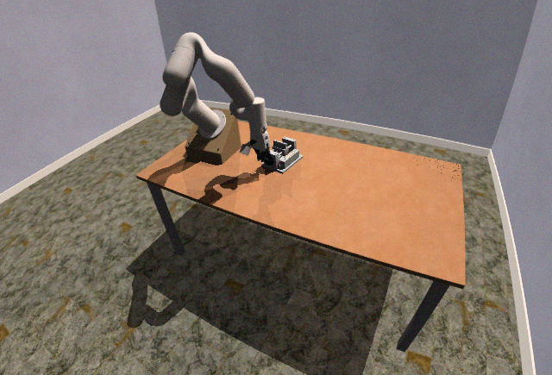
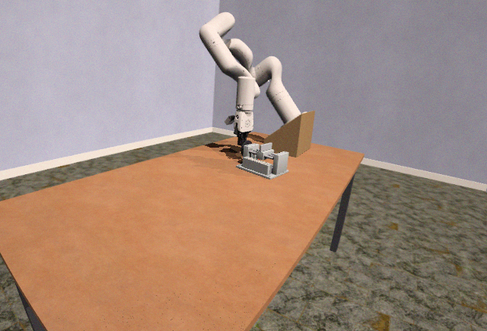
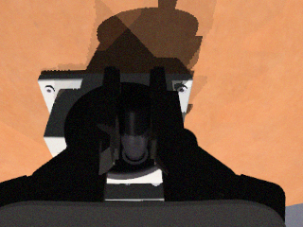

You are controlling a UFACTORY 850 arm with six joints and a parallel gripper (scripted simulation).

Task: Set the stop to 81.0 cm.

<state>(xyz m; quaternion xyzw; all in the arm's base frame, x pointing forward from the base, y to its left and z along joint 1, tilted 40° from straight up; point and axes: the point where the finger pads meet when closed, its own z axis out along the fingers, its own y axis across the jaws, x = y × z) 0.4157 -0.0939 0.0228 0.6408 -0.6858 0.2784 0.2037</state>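
The handwheel lies 2 cm to the left of my hand and 1 cm below it. Round my hand: grey stop fixture 15 cm to the left, 3 cm ahead, 1 cm below.
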